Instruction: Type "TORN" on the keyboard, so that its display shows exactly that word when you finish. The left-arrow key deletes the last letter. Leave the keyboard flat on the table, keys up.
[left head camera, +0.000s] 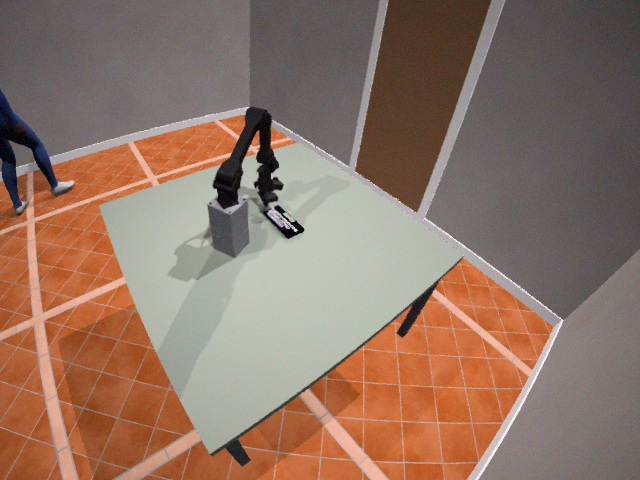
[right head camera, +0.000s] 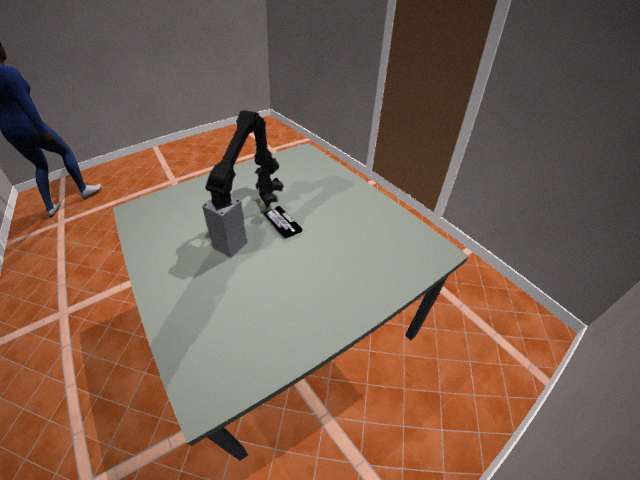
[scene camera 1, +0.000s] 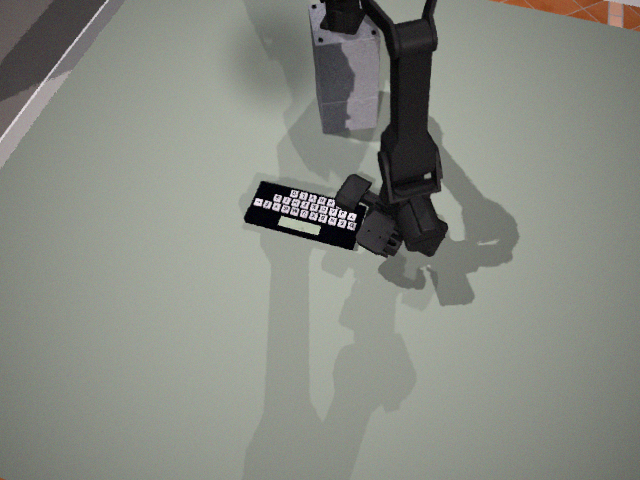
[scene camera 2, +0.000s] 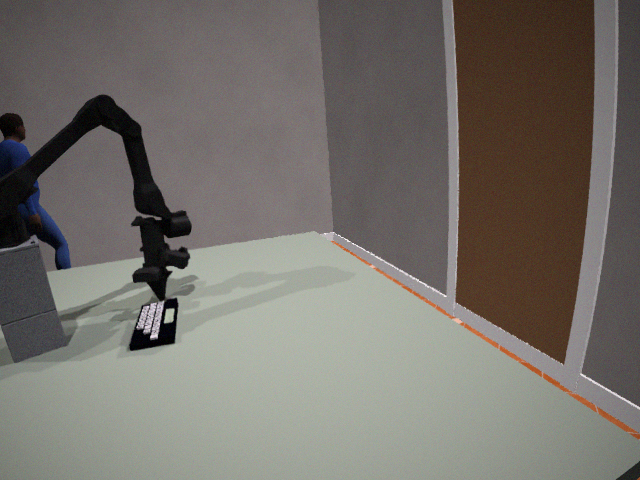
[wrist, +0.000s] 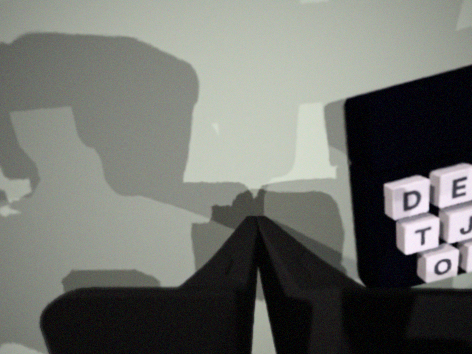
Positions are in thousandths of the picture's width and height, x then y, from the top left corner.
Labels:
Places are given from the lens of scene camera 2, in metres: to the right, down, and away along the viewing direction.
my gripper (scene camera 2: 254, 626): -0.41, 0.16, 0.90
black keyboard (scene camera 2: 251, 664): -0.35, 0.17, 0.76

